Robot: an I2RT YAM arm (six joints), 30 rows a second.
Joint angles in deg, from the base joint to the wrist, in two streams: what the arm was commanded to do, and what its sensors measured. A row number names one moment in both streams.
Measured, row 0: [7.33 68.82 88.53 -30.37 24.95 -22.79]
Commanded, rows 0 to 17: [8.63 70.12 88.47 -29.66 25.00 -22.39]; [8.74 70.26 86.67 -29.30 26.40 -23.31]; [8.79 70.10 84.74 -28.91 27.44 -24.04]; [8.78 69.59 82.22 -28.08 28.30 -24.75]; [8.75 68.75 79.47 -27.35 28.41 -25.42]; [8.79 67.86 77.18 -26.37 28.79 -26.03]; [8.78 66.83 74.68 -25.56 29.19 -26.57]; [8.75 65.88 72.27 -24.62 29.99 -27.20]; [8.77 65.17 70.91 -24.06 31.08 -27.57]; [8.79 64.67 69.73 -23.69 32.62 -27.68]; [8.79 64.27 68.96 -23.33 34.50 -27.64]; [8.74 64.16 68.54 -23.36 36.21 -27.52]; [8.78 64.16 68.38 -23.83 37.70 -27.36]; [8.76 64.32 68.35 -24.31 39.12 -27.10]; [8.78 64.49 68.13 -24.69 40.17 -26.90]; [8.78 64.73 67.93 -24.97 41.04 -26.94]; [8.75 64.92 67.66 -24.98 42.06 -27.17]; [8.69 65.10 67.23 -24.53 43.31 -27.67]
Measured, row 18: [8.36 66.65 67.48 -27.18 37.28 -27.20]
